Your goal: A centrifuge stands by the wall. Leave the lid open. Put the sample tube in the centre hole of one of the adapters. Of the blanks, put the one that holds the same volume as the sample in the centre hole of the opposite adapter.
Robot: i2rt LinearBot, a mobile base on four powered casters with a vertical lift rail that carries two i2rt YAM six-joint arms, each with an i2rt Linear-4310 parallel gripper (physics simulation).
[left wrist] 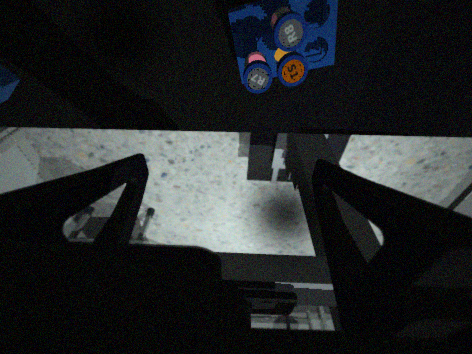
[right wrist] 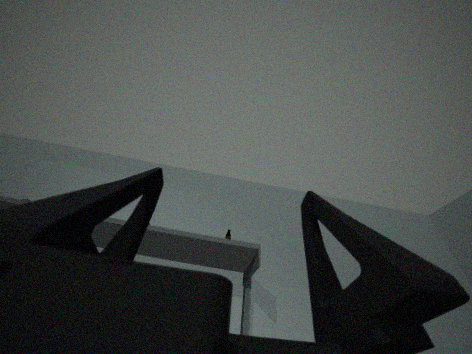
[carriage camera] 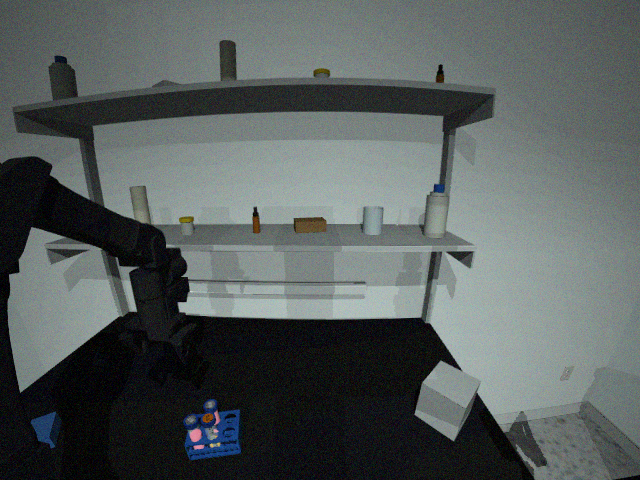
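Where they show: left gripper, between the fingertips: (left wrist: pixel 230 165) (carriage camera: pixel 165 359); right gripper, between the fingertips: (right wrist: pixel 234 187); left arm's base, origin of its link: (left wrist: pixel 230 298).
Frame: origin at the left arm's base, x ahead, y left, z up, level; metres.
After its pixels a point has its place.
A blue rack (carriage camera: pixel 232 448) @(x 0.296, y -0.108, z -0.228 m) (left wrist: pixel 325 30) @(x 0.339, y -0.102, z -0.196 m) stands on the dark table and holds three blue-rimmed tubes. The tube with the orange cap marked S1 (carriage camera: pixel 208 419) @(x 0.303, y -0.061, z -0.134 m) (left wrist: pixel 291 70) @(x 0.308, y -0.056, z -0.134 m) stands between two grey-capped tubes, marked R7 (carriage camera: pixel 191 421) @(x 0.293, y -0.023, z -0.134 m) (left wrist: pixel 258 78) @(x 0.298, y -0.020, z -0.134 m) and R8 (carriage camera: pixel 210 405) @(x 0.341, y -0.050, z -0.134 m) (left wrist: pixel 290 32) @(x 0.344, y -0.048, z -0.134 m). Both of these show pink contents. My left gripper (carriage camera: pixel 178 379) (left wrist: pixel 230 165) @(x 0.306, y 0.006, z 0.039 m) is open and empty, above the table and beyond the rack in the carriage view. My right gripper (right wrist: pixel 234 187) @(x 0.052, y -0.653, z 0.431 m) is open and empty, raised in front of the wall. The centrifuge does not show in these views.
A white box (carriage camera: pixel 448 397) @(x 0.373, y -0.650, z -0.125 m) stands near the table's right edge. A blue object (carriage camera: pixel 46 428) @(x 0.258, y 0.414, z -0.216 m) lies at the lower left. A two-level shelf (carriage camera: pixel 289 248) @(x 0.616, y -0.224, z 0.193 m) (right wrist: pixel 200 250) @(x 0.735, y -0.579, z 0.640 m) with bottles, jars and a brown box (carriage camera: pixel 310 225) @(x 0.775, y -0.275, z 0.227 m) spans the wall behind the table.
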